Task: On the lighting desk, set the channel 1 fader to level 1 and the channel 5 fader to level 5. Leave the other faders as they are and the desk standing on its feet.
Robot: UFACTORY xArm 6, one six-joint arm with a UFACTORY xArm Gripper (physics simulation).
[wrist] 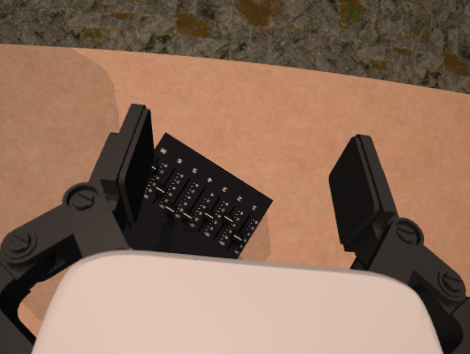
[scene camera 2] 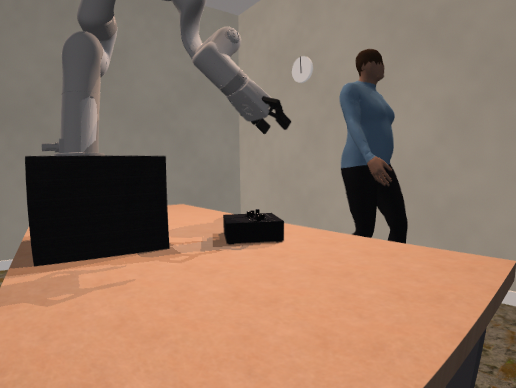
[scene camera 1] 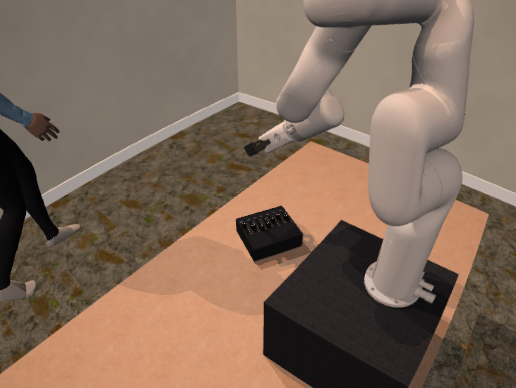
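Where they show: gripper, fingertip midpoint: (wrist: 248, 142) (scene camera 2: 277, 128) (scene camera 1: 258, 144); arm's base, link origin: (scene camera 2: 79, 157) (scene camera 1: 392, 283).
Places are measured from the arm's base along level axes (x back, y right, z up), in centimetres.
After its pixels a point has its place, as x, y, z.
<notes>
The black lighting desk (scene camera 1: 275, 243) @[-36.7, 7.7, -17.4] (scene camera 2: 254, 231) @[-38.8, 19.1, -19.5] (wrist: 187, 242) @[-39.3, 12.1, -17.2] sits upright on the table. In the wrist view its labels M and 6 to 1 run from upper left to lower right. The channel 1 fader (wrist: 238, 237) @[-40.7, 18.3, -15.8] is well down its slot from its label, near the desk's lower right corner. The channel 5 fader (wrist: 170, 209) @[-43.4, 9.8, -15.8] is far down its slot from its label. The level marks are too small to read. My gripper (scene camera 1: 256, 148) @[-49.6, 15.5, 7.2] (scene camera 2: 275, 126) @[-49.6, 15.5, 7.2] (wrist: 248, 142) @[-49.6, 15.5, 7.2] is open and empty, tilted, high above the desk. Its left finger hides part of the desk's M side.
The desk stands on the orange-brown table (scene camera 1: 165, 320) @[-44.2, -29.3, -22.6] (scene camera 2: 300, 310) @[-21.3, 54.2, -22.6] (wrist: 300, 110) @[-58.8, 26.6, -22.6], beside the black block (scene camera 1: 320, 320) @[-7.5, -16.9, 0.2] (scene camera 2: 100, 210) @[-3.4, 11.5, -12.1] that bears the arm's base. The table's far edge crosses the wrist view. A person in blue (scene camera 2: 370, 125) stands beyond the table.
</notes>
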